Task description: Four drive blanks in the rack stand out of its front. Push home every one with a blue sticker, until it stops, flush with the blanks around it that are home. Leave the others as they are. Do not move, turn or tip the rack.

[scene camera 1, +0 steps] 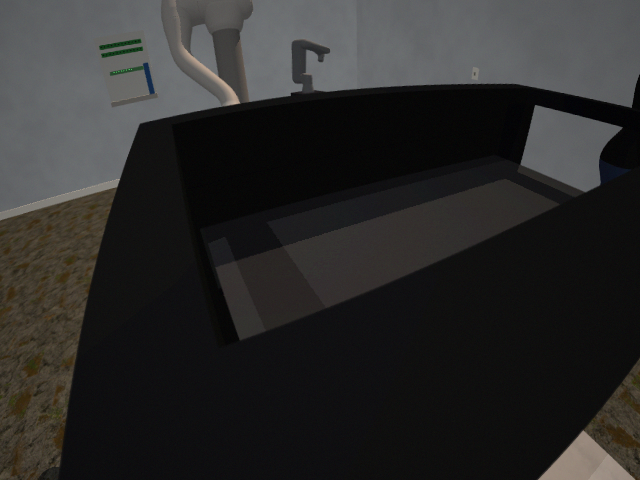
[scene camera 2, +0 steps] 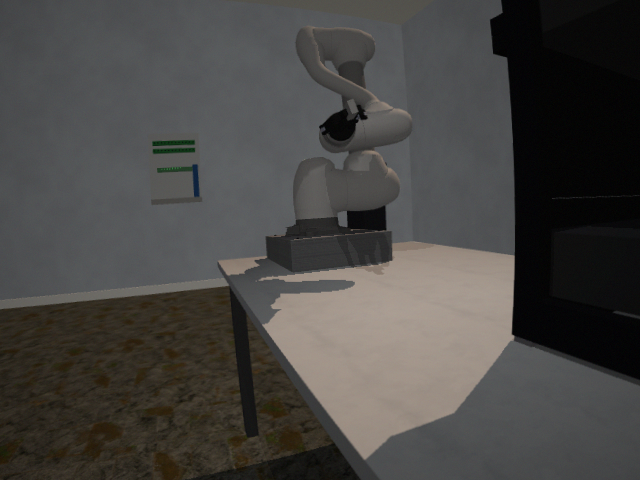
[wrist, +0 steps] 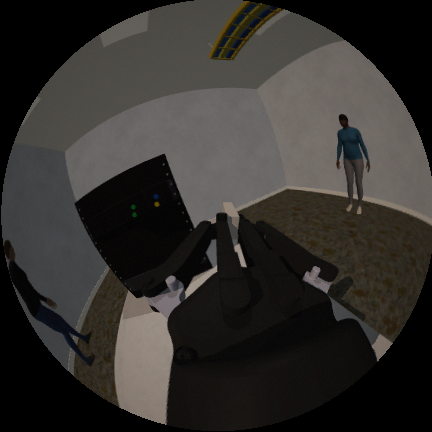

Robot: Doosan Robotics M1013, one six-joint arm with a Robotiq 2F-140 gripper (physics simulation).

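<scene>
The black rack [scene camera 1: 361, 392] [scene camera 2: 532, 289] [wrist: 120, 250] stands upright on the table, seen from its front, tilted, in the wrist view. On dark blanks in its upper half are a blue sticker [wrist: 156, 196], a yellow sticker [wrist: 157, 204] just below it, and two green stickers [wrist: 133, 207] [wrist: 134, 214] one above the other to the left. The blanks' edges are too dark to tell how far each stands out. My gripper [scene camera 2: 353, 109] [wrist: 226, 210] is shut and empty, held high near the arm's base and well apart from the rack. The blanks' fronts do not show in the scene views.
The arm's grey base block [scene camera 2: 330, 253] stands on the pale table [scene camera 2: 392, 335]. A grey device [scene camera 1: 299, 64] stands behind the rack in scene camera 1. A person in a teal top [wrist: 351, 142] and a person in dark clothes [wrist: 27, 290] stand on the floor. A yellow overhead tray [wrist: 240, 30] hangs above.
</scene>
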